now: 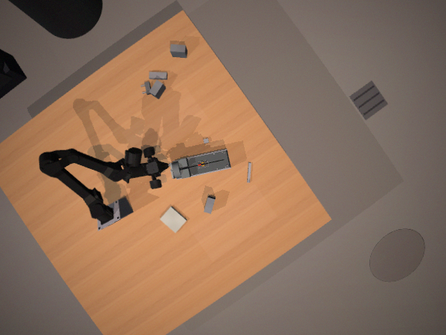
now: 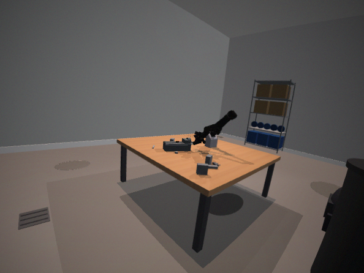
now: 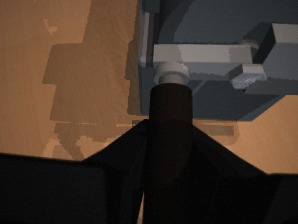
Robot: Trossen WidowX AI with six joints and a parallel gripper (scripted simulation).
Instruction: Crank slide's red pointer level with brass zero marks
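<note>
The red pointer is 14 cm ahead of my gripper tip, 7 cm to the right of it and 2 cm above it. The rest, counted from my gripper tip: white square plate (24 cm to the right, 11 cm behind, 5 cm below); small grey cube (22 cm ahead, 5 cm below, 2 cm to the left); dark crank handle (2 cm behind, 2 cm above).
</note>
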